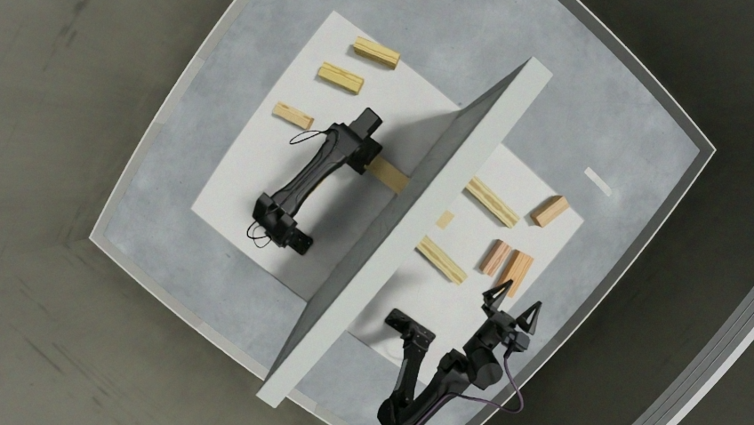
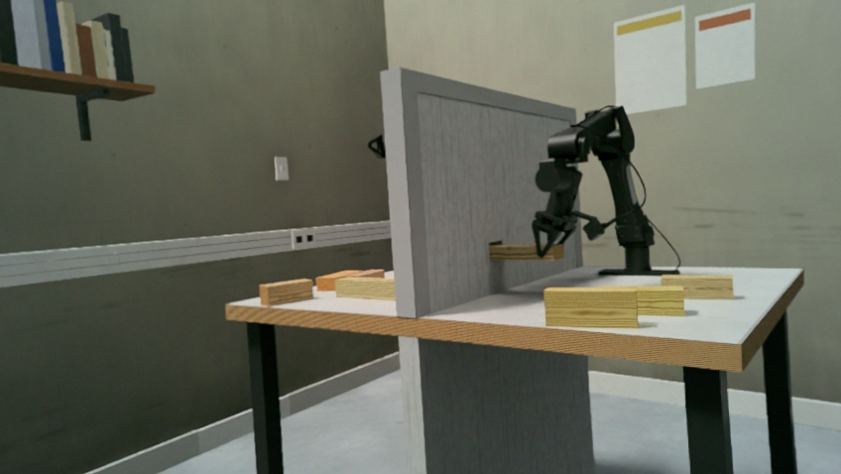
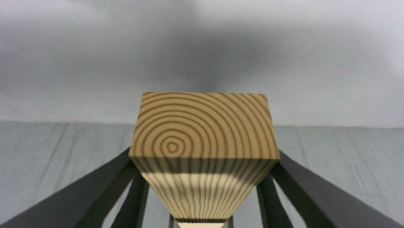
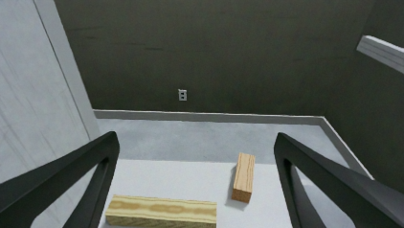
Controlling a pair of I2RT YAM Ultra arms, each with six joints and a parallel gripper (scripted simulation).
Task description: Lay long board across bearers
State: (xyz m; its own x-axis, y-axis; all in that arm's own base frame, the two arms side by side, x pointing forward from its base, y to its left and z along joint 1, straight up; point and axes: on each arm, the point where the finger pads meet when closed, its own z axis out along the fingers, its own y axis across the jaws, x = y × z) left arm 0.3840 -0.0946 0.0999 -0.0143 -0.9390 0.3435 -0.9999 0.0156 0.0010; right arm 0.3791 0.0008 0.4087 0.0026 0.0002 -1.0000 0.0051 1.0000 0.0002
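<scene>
Right now my right hand is 1 cm short of the long board, 34 cm to the right of it and 31 cm above it. Round my right hand: offcut 28 cm ahead, 12 cm to the right, 38 cm below; wooden bearer 17 cm ahead, 9 cm to the left, 39 cm below.
</scene>
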